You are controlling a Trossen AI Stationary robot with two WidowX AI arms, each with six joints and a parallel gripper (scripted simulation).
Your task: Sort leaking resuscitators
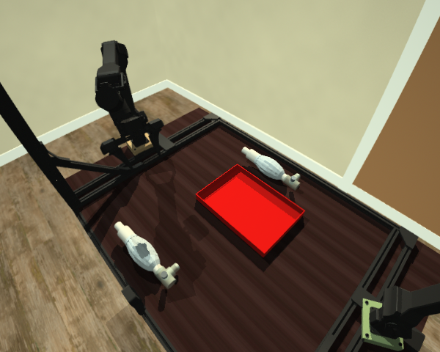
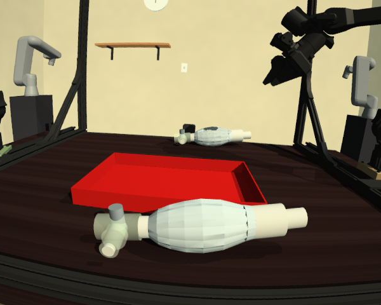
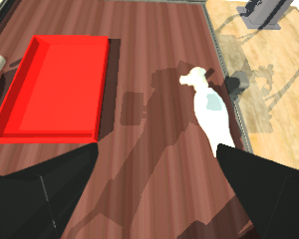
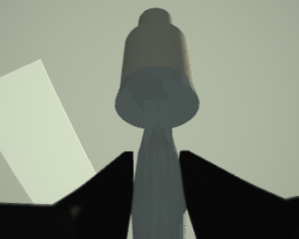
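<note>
The red tray is 820 mm below my right hand, 410 mm to the left of it and 90 mm ahead of it.
</note>
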